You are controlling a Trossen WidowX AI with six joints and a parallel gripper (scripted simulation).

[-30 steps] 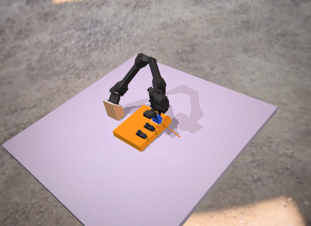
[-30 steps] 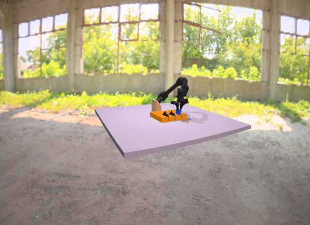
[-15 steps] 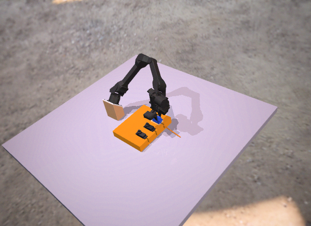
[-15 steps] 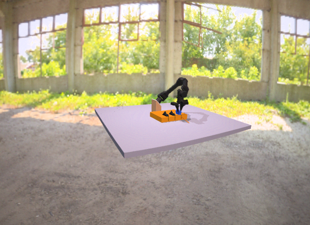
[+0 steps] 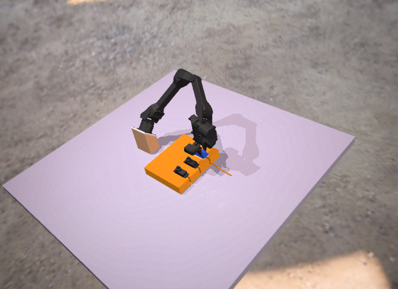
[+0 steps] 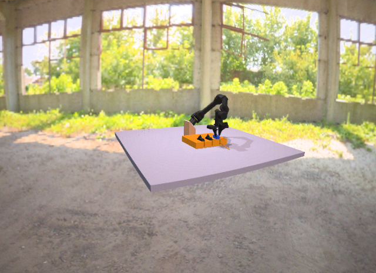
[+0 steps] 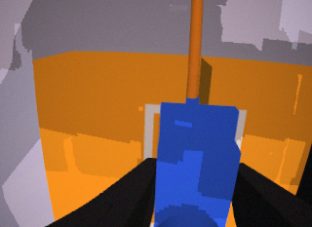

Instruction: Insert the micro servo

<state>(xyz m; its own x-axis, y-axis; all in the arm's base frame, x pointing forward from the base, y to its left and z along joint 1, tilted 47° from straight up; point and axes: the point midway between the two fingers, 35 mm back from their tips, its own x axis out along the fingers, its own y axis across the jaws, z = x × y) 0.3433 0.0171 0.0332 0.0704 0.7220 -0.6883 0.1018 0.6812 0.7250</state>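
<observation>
Right now the orange deck is 130 mm behind my gripper tip, 60 mm to the right of it and 40 mm below it.
</observation>
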